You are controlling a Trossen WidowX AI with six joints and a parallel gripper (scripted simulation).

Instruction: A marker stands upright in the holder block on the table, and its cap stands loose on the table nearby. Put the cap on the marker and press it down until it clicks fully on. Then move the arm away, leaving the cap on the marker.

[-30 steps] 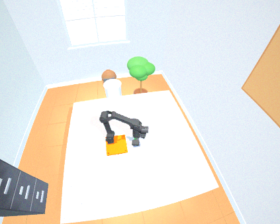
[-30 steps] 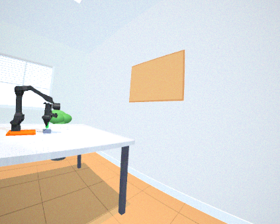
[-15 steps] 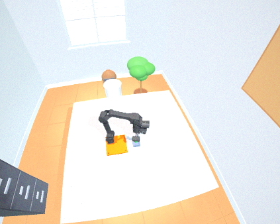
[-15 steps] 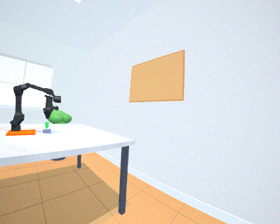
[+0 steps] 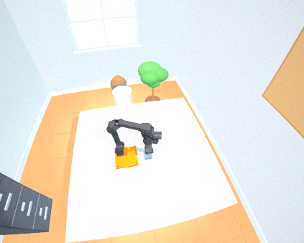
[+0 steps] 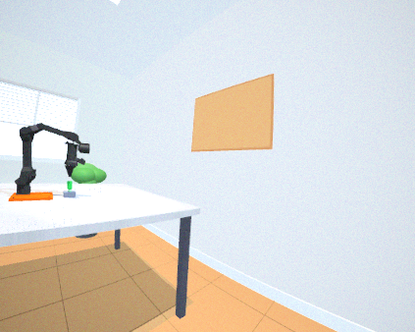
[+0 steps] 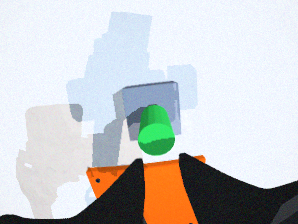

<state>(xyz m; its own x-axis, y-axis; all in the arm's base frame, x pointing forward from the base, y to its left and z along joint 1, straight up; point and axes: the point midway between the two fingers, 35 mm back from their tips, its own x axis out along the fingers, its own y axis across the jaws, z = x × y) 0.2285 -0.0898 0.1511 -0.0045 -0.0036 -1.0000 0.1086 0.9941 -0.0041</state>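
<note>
My gripper tip is now 50 mm above the green cap. Round my gripper tip: holder block (110 mm below).
</note>
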